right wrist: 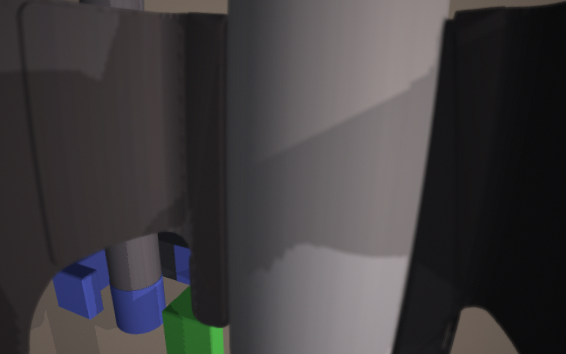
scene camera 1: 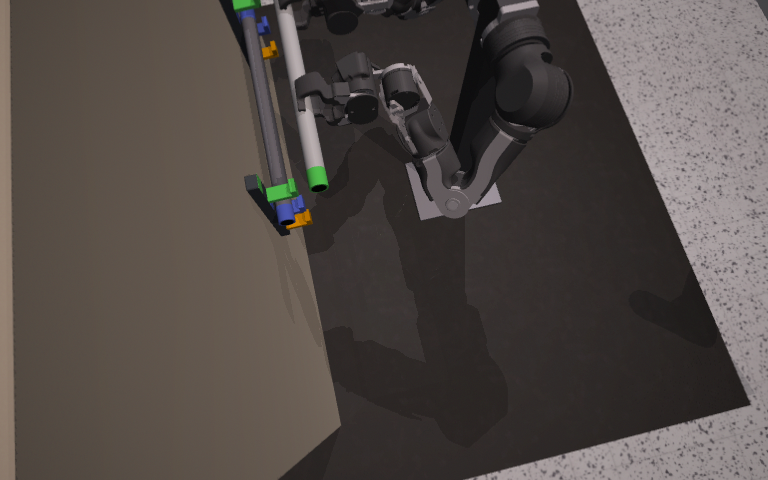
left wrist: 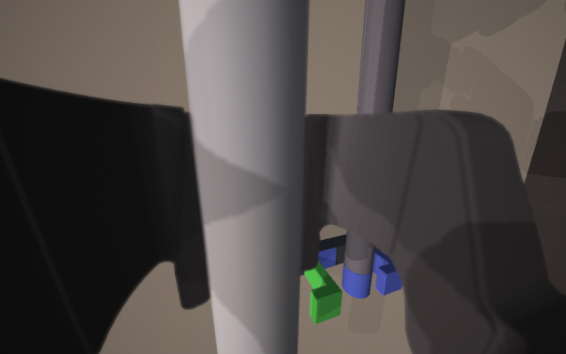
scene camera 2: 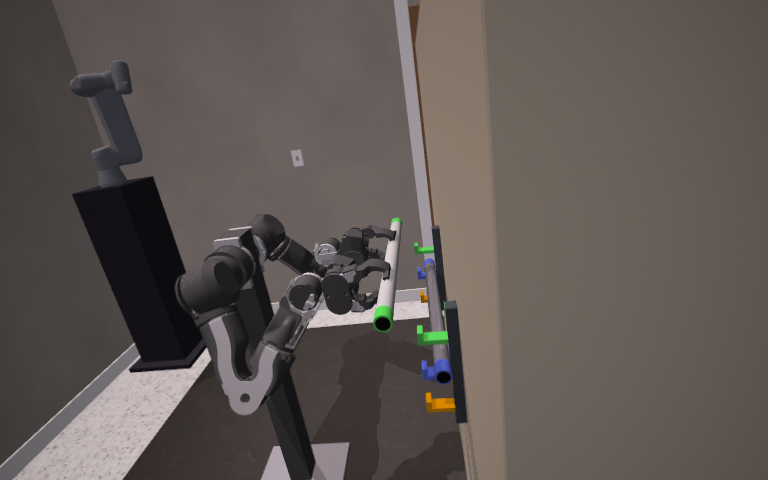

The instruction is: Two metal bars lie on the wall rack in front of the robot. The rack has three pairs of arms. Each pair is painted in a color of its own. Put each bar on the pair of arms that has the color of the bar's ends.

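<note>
A white bar with green ends is held level in front of the rack, apart from it. My left gripper and right gripper are both shut on it. A grey bar with blue ends lies on the blue arms. The green arms are the top pair and bear no bar. In the wrist views they show on the floor side of the white bar.
The orange arms are the lowest pair and are empty. The rack's dark uprights stand against the wall. A grey arm on a black pedestal stands at the left of scene camera 2.
</note>
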